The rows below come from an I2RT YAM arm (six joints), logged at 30 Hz.
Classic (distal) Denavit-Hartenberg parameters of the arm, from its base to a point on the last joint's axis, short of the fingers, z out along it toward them. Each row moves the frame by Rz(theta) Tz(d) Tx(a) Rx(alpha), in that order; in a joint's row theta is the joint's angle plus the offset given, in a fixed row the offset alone. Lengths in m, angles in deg.
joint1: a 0.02; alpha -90; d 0.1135; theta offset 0
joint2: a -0.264; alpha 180; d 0; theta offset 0
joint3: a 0.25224; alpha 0; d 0; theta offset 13.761
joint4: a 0.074; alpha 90; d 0; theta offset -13.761
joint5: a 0; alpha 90; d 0; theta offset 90
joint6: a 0; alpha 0; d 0.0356; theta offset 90
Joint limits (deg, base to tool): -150..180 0..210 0..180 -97..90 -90..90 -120..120
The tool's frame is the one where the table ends.
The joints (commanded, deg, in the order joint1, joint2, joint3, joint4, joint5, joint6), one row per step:
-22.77 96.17 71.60 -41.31 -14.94 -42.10
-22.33 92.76 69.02 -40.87 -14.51 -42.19
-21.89 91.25 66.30 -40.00 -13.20 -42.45
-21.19 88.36 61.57 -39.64 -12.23 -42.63
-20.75 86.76 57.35 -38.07 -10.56 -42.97
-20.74 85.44 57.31 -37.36 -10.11 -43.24
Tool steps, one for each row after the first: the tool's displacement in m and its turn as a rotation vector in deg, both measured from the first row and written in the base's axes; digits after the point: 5 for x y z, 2 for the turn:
-0.01099 0.00706 0.00576 -0.89 -1.03 0.34
-0.01823 0.01183 0.00032 -1.98 -0.28 0.46
-0.03344 0.02128 -0.00892 -2.33 1.40 0.96
-0.04422 0.02675 -0.02138 -3.53 2.92 1.06
-0.04535 0.02694 -0.01489 -4.75 1.21 1.05

